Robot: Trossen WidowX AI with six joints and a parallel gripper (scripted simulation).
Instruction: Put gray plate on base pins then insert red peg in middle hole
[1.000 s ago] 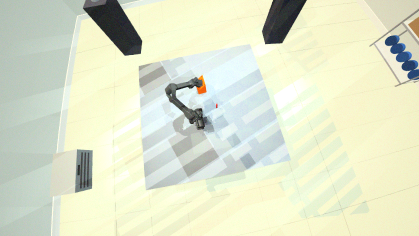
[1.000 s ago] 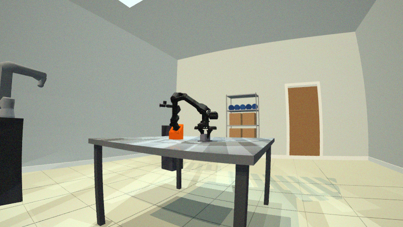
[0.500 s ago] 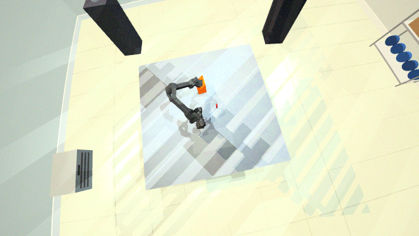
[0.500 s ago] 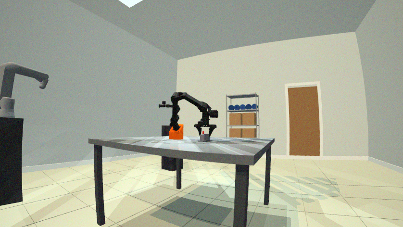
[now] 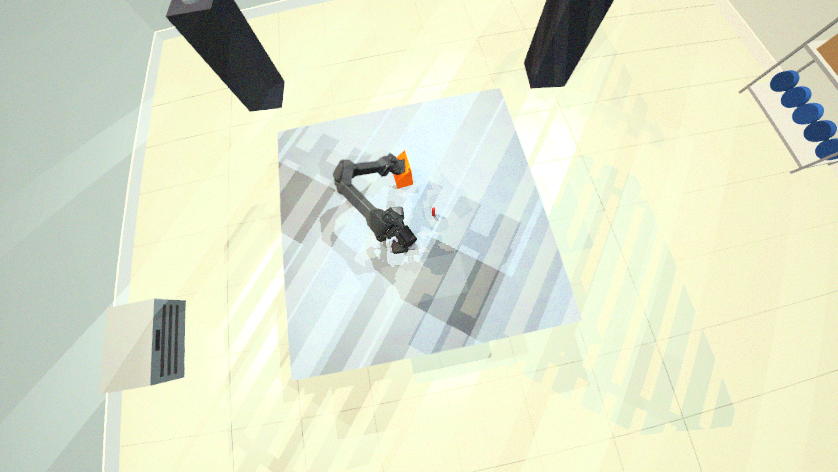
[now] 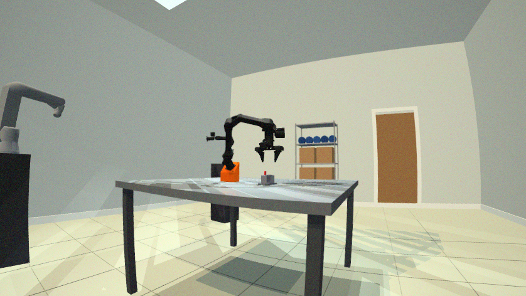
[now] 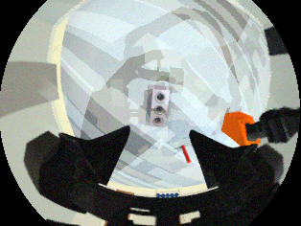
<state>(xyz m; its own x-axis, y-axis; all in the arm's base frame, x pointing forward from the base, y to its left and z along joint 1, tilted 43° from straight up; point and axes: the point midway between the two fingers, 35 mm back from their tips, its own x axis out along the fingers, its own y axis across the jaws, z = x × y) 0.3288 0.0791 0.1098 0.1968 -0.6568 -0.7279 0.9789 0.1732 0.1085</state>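
My gripper tip is now 150 mm to the right of the red peg, 130 mm past it and 100 mm above it. Round my gripper tip: gray plate: 90 mm below, 10 mm to the right.
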